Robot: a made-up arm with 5 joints. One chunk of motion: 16 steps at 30 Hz.
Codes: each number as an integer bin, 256 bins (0 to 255) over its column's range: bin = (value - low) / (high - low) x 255, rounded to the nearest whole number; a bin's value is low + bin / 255 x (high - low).
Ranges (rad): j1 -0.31..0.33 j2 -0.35..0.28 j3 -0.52..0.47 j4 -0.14..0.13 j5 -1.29..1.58
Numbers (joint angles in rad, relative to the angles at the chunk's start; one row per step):
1: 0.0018 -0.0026 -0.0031 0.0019 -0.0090
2: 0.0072 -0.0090 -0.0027 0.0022 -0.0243
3: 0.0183 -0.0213 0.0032 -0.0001 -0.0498
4: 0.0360 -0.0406 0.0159 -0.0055 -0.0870
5: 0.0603 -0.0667 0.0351 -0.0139 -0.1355
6: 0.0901 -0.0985 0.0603 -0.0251 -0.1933
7: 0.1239 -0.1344 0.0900 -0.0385 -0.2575
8: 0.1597 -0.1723 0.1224 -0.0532 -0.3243
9: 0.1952 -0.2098 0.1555 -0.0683 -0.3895
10: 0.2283 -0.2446 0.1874 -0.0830 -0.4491
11: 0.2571 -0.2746 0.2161 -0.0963 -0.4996
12: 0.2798 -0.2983 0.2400 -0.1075 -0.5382
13: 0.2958 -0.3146 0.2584 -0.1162 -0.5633
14: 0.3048 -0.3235 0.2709 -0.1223 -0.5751
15: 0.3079 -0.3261 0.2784 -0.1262 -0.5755
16: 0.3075 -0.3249 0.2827 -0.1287 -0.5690
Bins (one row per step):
1: 124 141 133 134 114
2: 126 138 133 134 112
3: 131 133 135 132 110
4: 138 125 138 127 107
5: 148 115 143 119 103
6: 159 102 149 109 97
7: 173 87 157 96 92
8: 187 72 165 82 86
9: 201 57 174 68 80
10: 214 43 182 54 75
11: 226 31 190 41 70
12: 235 21 196 31 67
13: 241 14 200 22 65
14: 245 11 204 17 64
15: 246 10 206 13 63
16: 246 10 207 11 64

